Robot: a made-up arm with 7 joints.
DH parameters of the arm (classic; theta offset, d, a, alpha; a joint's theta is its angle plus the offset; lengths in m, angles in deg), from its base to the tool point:
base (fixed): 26.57 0 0.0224 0
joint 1: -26.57 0.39 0.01 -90
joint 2: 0 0.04 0.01 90
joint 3: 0 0.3 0.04 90
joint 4: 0 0 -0.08 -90
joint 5: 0 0.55 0.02 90
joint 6: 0 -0.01 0.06 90
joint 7: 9.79 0.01 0 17.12
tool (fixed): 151.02 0 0 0
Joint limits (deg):
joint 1: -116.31..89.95
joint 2: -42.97..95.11
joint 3: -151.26..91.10
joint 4: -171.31..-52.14
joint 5: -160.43..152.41
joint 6: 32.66..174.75
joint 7: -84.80..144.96
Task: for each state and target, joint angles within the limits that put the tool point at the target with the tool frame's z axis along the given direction. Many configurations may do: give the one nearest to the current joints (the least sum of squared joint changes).
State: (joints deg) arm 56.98 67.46 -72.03 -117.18 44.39 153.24 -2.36
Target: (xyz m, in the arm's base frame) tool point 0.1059 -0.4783 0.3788 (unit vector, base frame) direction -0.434 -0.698 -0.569
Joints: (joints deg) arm 11.84 79.70 -88.95 -134.08 42.99 155.60 0.74
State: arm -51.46 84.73 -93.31 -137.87 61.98 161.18 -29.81
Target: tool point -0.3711 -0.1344 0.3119 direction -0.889 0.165 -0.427
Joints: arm -57.76 85.95 -78.00 -144.61 70.79 174.75 -22.09
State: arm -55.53 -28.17 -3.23 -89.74 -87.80 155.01 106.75
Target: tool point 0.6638 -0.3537 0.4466 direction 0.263 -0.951 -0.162
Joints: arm -38.25 20.40 6.14 -96.18 -92.82 122.61 115.63
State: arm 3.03 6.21 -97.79 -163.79 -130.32 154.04 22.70
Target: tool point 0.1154 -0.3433 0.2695 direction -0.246 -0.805 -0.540
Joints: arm 37.98 21.70 -106.48 -147.78 -153.90 155.68 33.29
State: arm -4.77 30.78 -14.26 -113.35 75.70 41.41 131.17
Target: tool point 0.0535 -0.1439 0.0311 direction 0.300 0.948 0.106
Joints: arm -6.62 46.26 -45.34 -157.11 68.35 51.01 128.30
